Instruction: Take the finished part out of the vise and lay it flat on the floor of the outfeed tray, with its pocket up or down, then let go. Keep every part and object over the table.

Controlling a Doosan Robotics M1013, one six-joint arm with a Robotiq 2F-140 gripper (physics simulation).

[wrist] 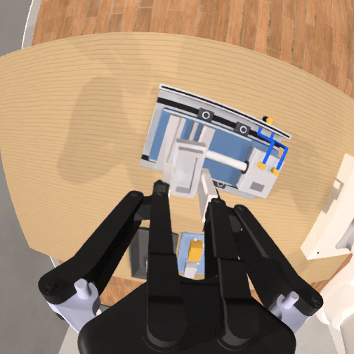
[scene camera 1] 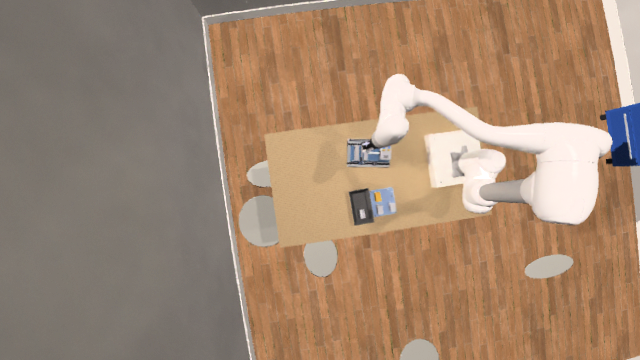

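The vise is a grey and blue fixture with two jaws and a round rod, near the table's far edge. My gripper is shut on the finished part, a light grey block with a long rectangular pocket facing the wrist camera. The part overlaps the vise jaws in the wrist view and looks raised above them. The outfeed tray is black, and a small grey part lies in it; my fingers partly hide the tray in the wrist view.
A blue board adjoins the tray, with an orange block and two grey blocks on it. A white boxy unit stands on the table to the right. Blue hoses rise at the vise's right end.
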